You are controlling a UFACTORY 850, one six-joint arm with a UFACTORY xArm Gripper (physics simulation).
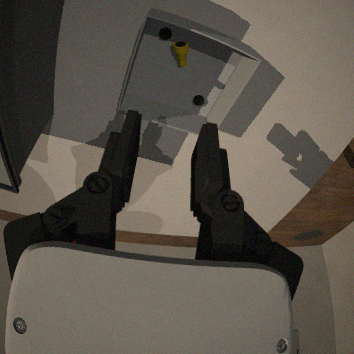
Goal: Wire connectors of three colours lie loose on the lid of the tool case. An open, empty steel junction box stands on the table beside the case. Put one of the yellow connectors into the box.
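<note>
A yellow connector (181,54) lies inside the steel junction box (240,92), on its floor near the far wall, with its dark open end away from my gripper. The box is grey and open at the top, with two dark round spots on its floor. My gripper (168,134) is open, its fingers partly apart with nothing between them. The fingertips show at the near edge of the box, apart from the connector.
A dark case side (25,75) stands at the left. The pale table top (250,185) lies around the box and carries shadows of the box and gripper. A brown wooden surface (320,200) shows at the right.
</note>
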